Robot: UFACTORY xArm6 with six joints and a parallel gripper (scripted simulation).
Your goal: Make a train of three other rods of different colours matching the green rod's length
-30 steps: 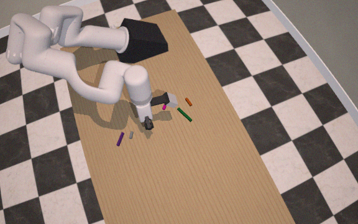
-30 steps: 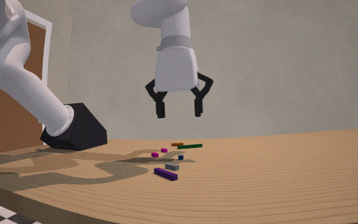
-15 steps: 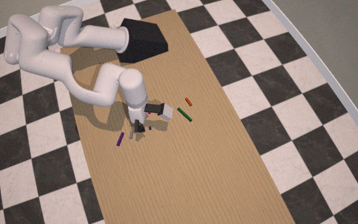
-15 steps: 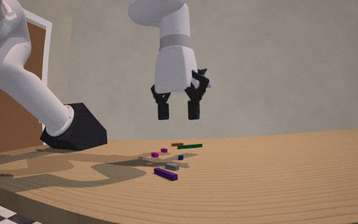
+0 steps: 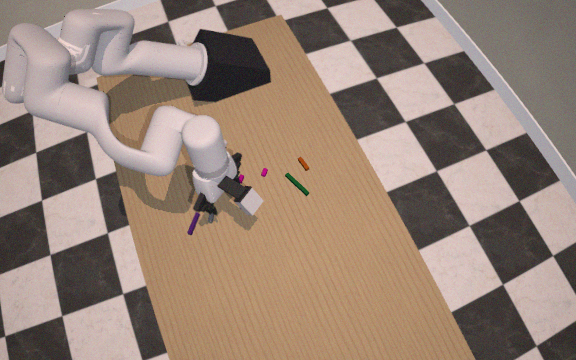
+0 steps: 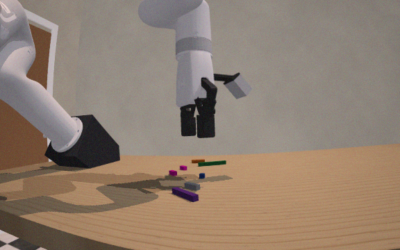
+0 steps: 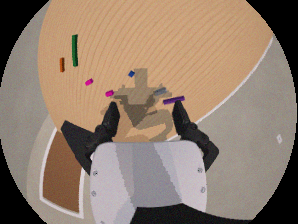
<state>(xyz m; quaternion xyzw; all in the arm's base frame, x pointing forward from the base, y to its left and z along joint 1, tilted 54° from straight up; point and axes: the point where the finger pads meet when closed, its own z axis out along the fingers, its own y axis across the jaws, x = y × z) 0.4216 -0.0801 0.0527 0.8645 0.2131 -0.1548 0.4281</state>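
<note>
The grey rod is 1 cm behind my hand, 5 cm to the right of it and 10 cm below it. Also, from my hand: purple rod: 1 cm behind, 9 cm to the right, 10 cm below; blue rod: 4 cm to the left, 10 cm below; green rod: 1 cm ahead, 19 cm to the left, 10 cm below.
</note>
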